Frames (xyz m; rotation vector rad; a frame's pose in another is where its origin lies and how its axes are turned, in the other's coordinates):
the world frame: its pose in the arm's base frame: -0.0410 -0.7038 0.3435 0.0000 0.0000 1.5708
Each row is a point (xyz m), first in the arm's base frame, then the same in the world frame.
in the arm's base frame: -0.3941 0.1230 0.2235
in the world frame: 0.8268 0.3531 -0.1200
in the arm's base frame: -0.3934 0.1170 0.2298
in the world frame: 0.8208 0.3524 -0.1137
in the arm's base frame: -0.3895 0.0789 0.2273
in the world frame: 0.7827 0.3485 -0.1162
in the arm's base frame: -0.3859 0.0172 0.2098
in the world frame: 0.7210 0.3449 -0.1337
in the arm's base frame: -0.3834 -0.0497 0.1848
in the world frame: 0.6541 0.3424 -0.1587
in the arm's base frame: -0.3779 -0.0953 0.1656
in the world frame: 0.6085 0.3369 -0.1779
